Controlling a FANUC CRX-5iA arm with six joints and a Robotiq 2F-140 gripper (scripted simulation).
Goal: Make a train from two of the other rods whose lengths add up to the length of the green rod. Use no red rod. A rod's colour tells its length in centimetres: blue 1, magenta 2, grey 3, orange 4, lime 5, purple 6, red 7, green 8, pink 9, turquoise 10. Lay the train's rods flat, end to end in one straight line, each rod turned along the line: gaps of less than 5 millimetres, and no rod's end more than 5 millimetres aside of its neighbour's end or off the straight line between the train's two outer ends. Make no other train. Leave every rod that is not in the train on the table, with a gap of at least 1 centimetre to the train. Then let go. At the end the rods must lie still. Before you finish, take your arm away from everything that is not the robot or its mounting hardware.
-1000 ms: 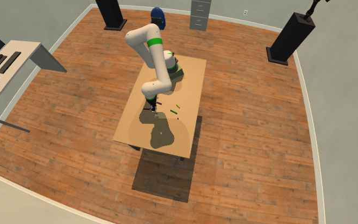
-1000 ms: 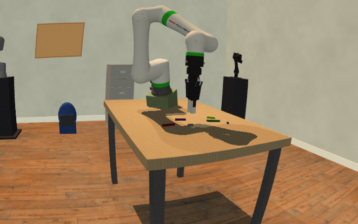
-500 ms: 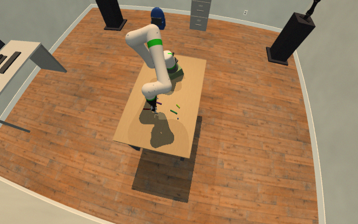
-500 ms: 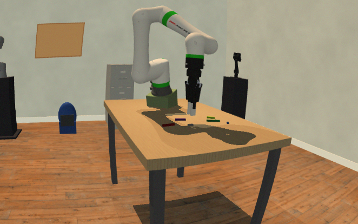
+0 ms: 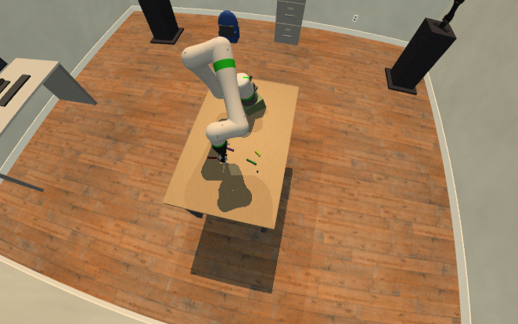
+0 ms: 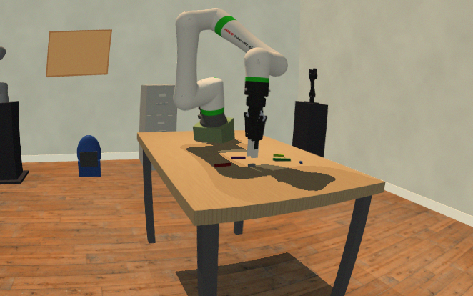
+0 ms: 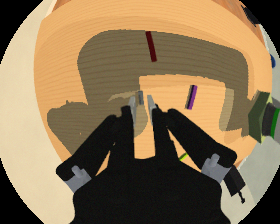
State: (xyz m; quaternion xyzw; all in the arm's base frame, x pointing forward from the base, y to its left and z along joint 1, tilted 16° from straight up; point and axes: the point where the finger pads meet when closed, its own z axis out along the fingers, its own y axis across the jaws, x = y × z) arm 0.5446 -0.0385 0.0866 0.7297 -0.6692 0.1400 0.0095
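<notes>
The grey rod is 7 cm below my hand. From my hand the other things lie so: red rod: 2 cm behind, 11 cm to the right, 7 cm below; purple rod: 12 cm behind, 7 cm below; green rod: 5 cm behind, 18 cm to the left, 7 cm below.
</notes>
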